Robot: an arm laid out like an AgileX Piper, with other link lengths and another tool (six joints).
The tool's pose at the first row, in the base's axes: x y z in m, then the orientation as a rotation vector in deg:
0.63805 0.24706 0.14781 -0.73 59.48 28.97
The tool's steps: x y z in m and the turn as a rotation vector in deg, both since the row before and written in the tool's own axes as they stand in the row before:
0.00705 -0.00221 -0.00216 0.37 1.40 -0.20
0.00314 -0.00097 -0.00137 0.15 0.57 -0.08
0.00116 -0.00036 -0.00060 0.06 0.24 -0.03
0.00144 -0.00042 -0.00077 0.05 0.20 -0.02
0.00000 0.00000 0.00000 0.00 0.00 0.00
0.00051 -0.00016 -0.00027 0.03 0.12 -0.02
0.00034 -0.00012 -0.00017 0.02 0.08 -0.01
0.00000 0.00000 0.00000 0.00 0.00 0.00
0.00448 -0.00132 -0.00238 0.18 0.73 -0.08
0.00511 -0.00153 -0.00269 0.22 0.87 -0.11
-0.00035 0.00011 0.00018 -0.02 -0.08 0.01
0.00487 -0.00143 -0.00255 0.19 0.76 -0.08
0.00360 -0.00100 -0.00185 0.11 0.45 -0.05
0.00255 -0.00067 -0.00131 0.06 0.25 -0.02
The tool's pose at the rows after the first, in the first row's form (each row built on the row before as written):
0.64003 0.24736 0.14038 -0.86 60.93 28.65
0.64049 0.24737 0.13685 -0.91 61.52 28.52
0.64057 0.24734 0.13550 -0.93 61.77 28.47
0.64063 0.24732 0.13382 -0.95 61.98 28.43
0.64063 0.24732 0.13382 -0.95 61.98 28.43
0.64066 0.24730 0.13322 -0.96 62.10 28.40
0.64069 0.24728 0.13282 -0.97 62.18 28.38
0.64069 0.24728 0.13282 -0.97 62.18 28.38
0.64086 0.24720 0.12758 -1.04 62.93 28.24
0.64101 0.24706 0.12161 -1.12 63.83 28.05
0.64100 0.24708 0.12202 -1.11 63.75 28.07
0.64107 0.24694 0.11634 -1.18 64.54 27.92
0.64108 0.24688 0.11217 -1.22 65.00 27.83
0.64105 0.24686 0.10923 -1.24 65.26 27.79

